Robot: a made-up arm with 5 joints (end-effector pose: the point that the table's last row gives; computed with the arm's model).
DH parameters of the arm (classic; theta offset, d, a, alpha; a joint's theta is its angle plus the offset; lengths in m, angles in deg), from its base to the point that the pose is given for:
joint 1: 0 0.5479 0.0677 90
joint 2: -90 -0.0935 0.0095 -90
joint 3: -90 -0.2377 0.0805 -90
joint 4: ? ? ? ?
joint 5: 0 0.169 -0.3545 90
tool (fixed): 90 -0.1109 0 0
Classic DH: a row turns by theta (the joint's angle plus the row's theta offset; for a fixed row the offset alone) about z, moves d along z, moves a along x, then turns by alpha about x.
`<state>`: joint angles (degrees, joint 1 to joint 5).
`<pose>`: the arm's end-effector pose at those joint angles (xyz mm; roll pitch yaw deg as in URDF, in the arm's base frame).
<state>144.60 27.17 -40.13 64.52 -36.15</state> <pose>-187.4 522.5 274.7 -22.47 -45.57 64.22</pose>
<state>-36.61 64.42 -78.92 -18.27 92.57</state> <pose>305.8 47.7 286.3 9.48 -46.36 -31.60</pose>
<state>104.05 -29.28 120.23 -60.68 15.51</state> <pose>-94.2 -323.9 1253.2 134.41 -24.68 75.16</pose>
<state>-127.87 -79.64 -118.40 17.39 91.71</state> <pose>137.5 38.3 499.2 -9.17 63.06 -109.59</pose>
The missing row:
joint 4: 0 0.2801 -0.2059 90
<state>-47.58 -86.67 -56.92 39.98 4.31</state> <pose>-280.3 192.2 267.7 -83.02 47.20 -78.65</pose>
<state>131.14 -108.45 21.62 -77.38 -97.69</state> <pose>-62.4 -550.2 956.6 10.41 18.73 -155.55</pose>
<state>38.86 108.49 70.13 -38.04 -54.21</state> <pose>-390.9 690.4 248.0 -151.71 -34.27 -155.82</pose>
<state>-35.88 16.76 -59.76 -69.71 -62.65</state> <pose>-389.4 -184.9 -39.5 -111.78 42.52 3.98</pose>
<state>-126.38 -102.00 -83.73 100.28 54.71</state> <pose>-195.4 -269.2 261.2 -36.59 1.65 -132.55</pose>
